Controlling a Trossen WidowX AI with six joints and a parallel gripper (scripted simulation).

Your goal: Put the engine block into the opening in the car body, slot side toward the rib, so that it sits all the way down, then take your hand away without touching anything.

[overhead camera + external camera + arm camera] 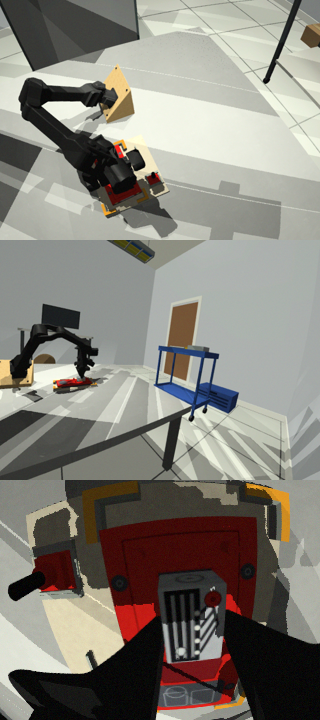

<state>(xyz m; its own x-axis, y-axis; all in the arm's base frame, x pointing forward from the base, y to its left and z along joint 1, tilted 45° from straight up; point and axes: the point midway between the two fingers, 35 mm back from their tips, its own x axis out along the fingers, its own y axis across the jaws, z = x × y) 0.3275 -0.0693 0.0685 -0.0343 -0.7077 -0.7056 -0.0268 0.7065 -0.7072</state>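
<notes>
My gripper tip is 1 cm above the grey engine block.
</notes>
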